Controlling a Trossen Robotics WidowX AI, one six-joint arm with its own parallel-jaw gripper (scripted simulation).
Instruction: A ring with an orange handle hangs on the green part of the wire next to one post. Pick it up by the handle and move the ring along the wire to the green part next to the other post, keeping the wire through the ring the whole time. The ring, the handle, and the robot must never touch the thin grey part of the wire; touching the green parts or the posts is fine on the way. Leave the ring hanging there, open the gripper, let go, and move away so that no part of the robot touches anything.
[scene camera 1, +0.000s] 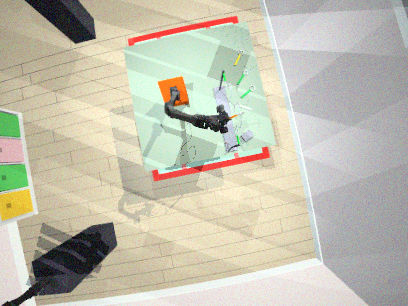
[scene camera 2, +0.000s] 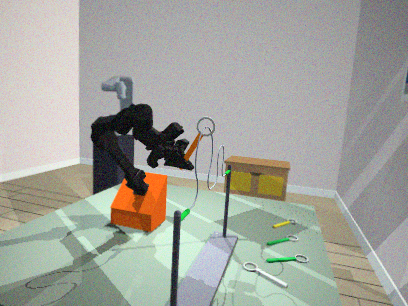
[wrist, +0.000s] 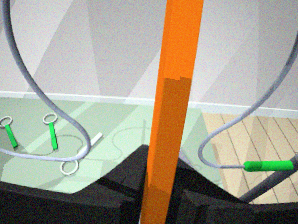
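Observation:
You can see the gripper (scene camera 2: 192, 168), and the gripper's there in the wrist view too, at (wrist: 152, 152).

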